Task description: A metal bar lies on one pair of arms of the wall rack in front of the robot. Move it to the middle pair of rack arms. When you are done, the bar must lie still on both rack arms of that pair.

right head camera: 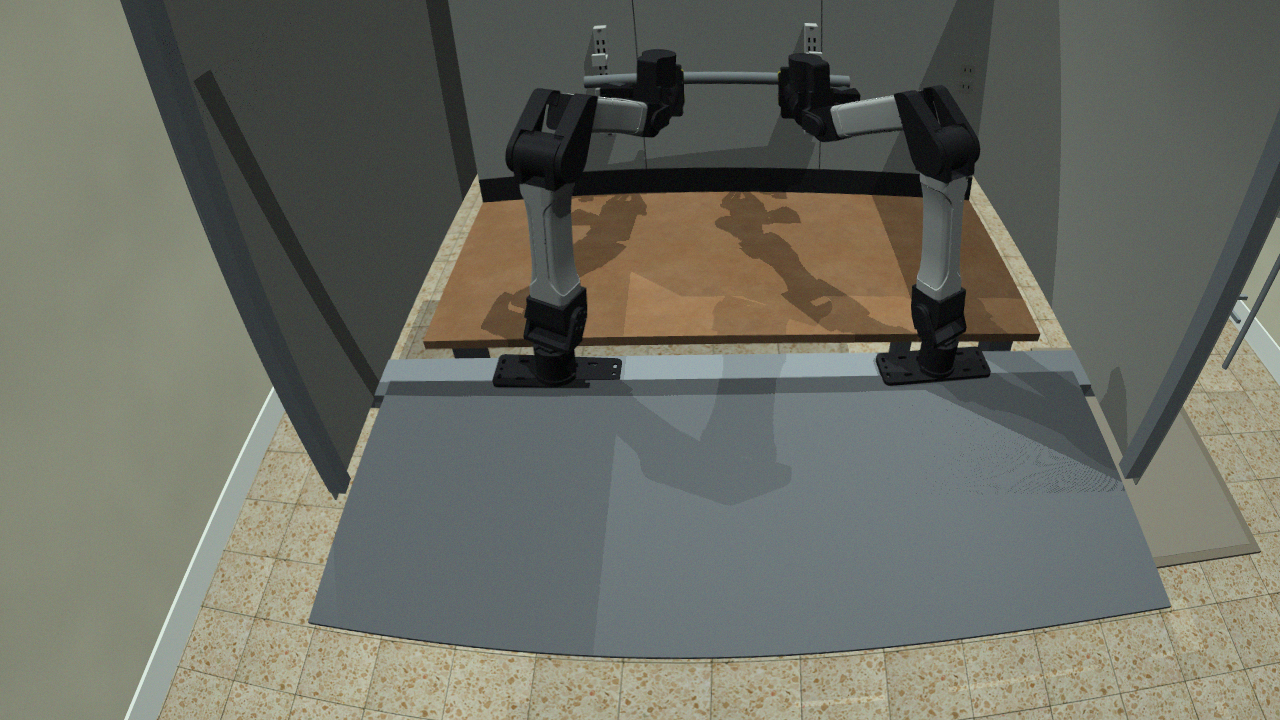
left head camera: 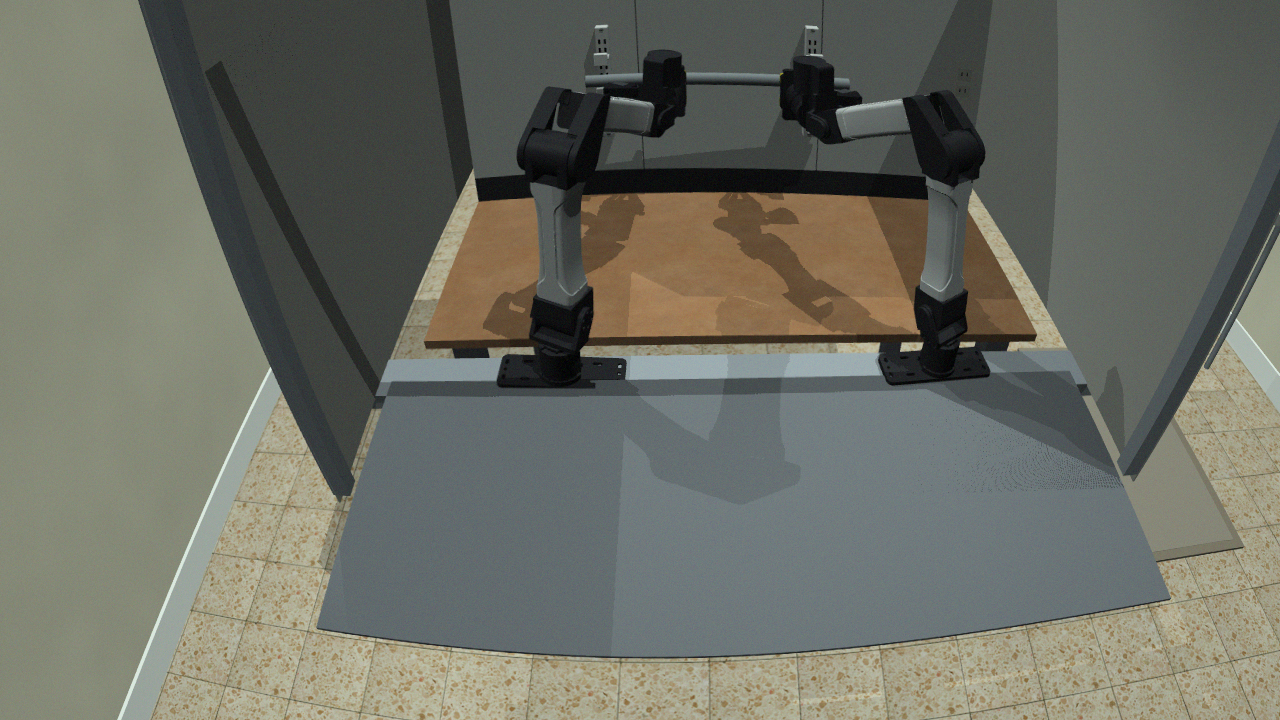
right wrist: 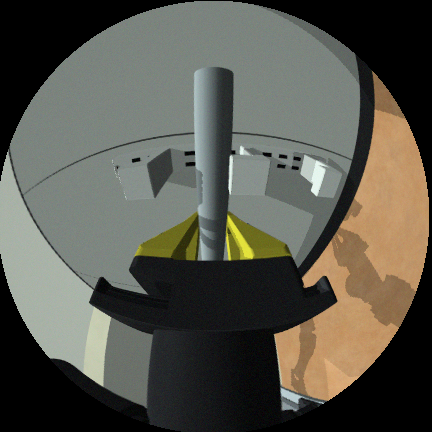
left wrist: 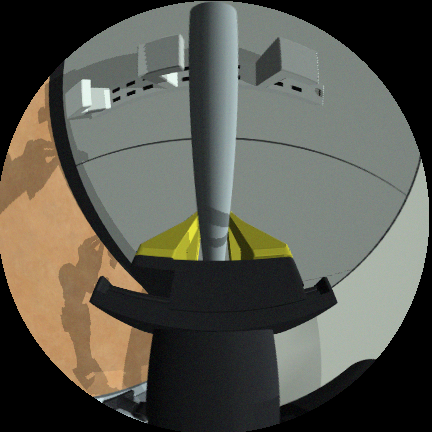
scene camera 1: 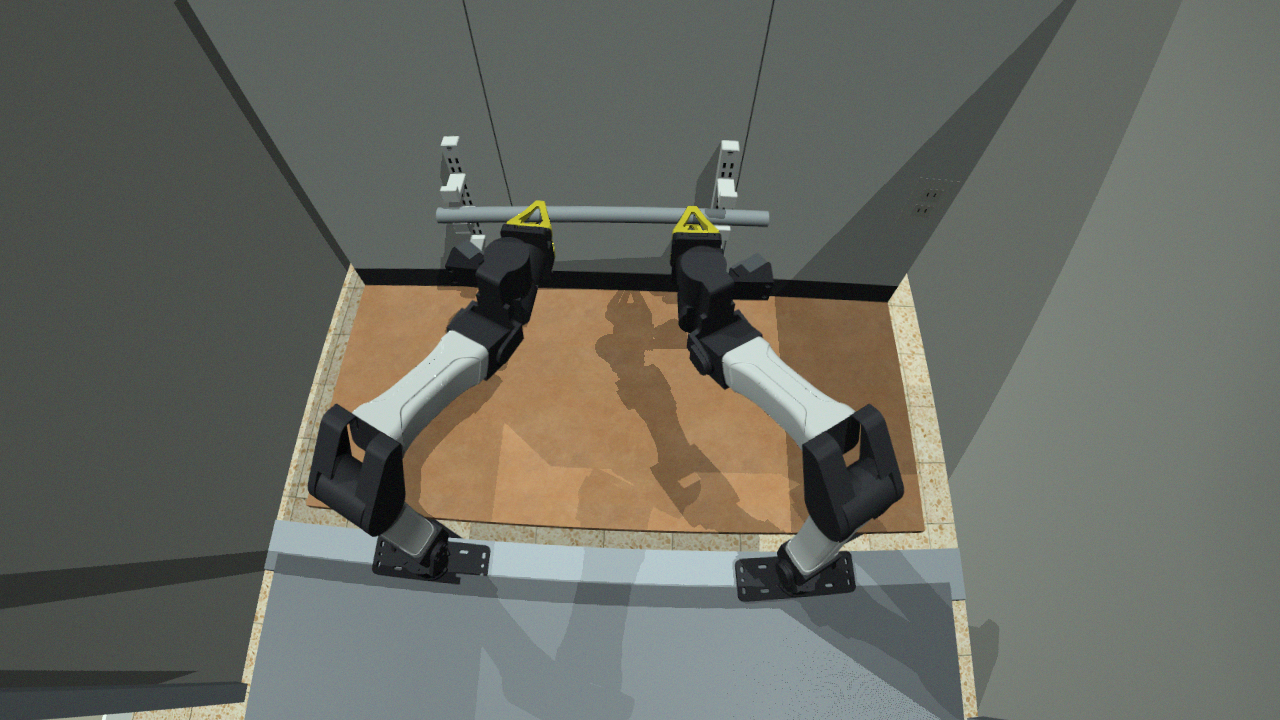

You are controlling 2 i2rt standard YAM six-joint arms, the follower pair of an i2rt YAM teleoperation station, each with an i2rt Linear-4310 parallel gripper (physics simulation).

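Note:
The grey metal bar [left head camera: 729, 78] [right head camera: 729, 77] [scene camera 1: 617, 214] is level, in front of the wall rack. My left gripper [scene camera 1: 531, 215] [left wrist: 213, 216] is shut on the bar left of its middle; my right gripper [scene camera 1: 692, 218] [right wrist: 212, 216] is shut on it right of its middle. In the wrist views the bar passes between the upper rack arm [left wrist: 295, 62] [right wrist: 137, 180] and the middle rack arm [left wrist: 162, 54] [right wrist: 251, 175], partly covering the middle one. The lower rack arm [left wrist: 86, 96] [right wrist: 314, 175] is farther down. Whether the bar touches the middle arms cannot be told.
Two white slotted rails [scene camera 1: 729, 162] hold the rack arms on the grey back wall. A brown table [left head camera: 680, 241] [scene camera 1: 572, 394] stands below, in front of the wall. Grey side panels [left head camera: 331, 179] stand at both sides.

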